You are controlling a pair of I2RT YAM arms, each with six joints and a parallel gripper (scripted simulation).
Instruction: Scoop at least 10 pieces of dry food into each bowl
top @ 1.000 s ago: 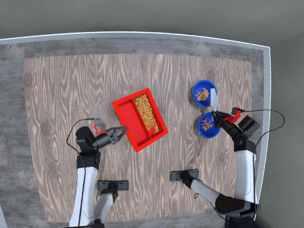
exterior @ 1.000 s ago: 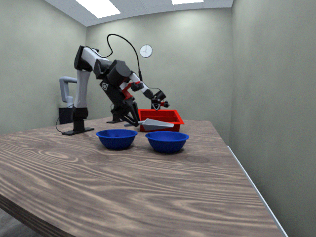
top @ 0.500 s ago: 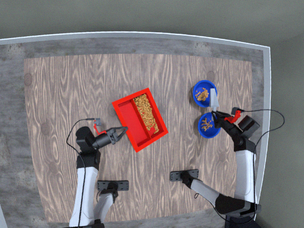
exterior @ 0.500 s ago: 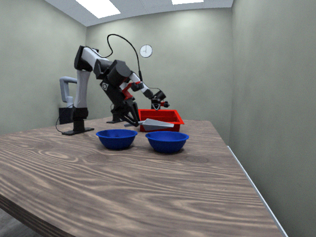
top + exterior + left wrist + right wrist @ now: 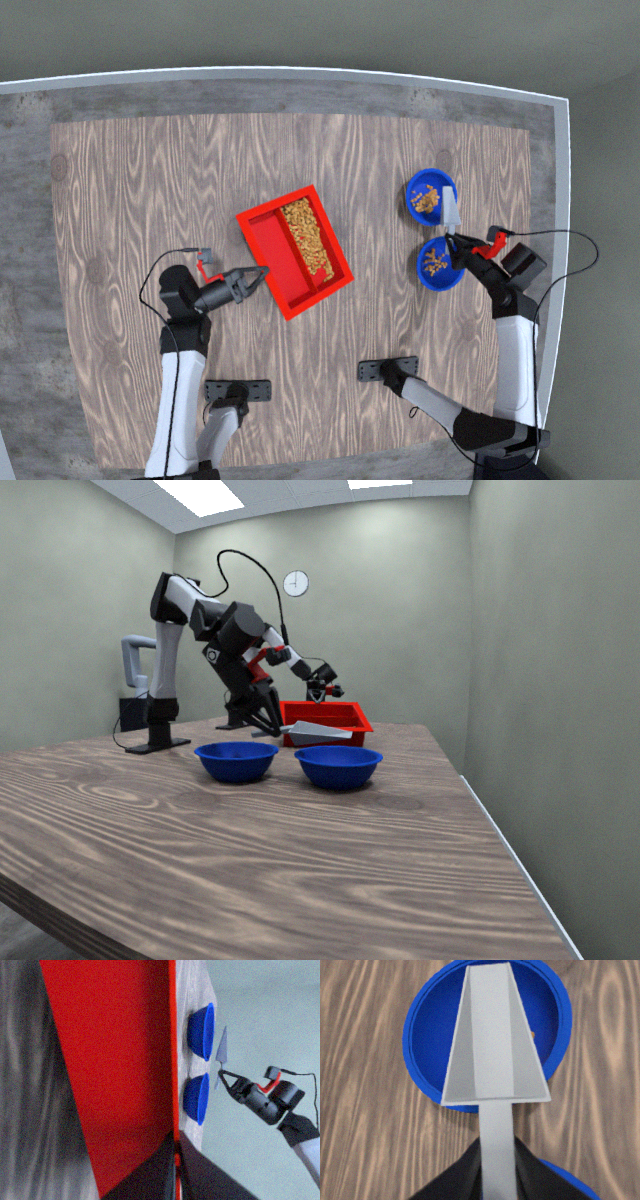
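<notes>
Right now my right hand is 40 mm short of the grey scoop. The rest, counted from my right hand: red box 410 mm to the left, 20 mm below.
</notes>
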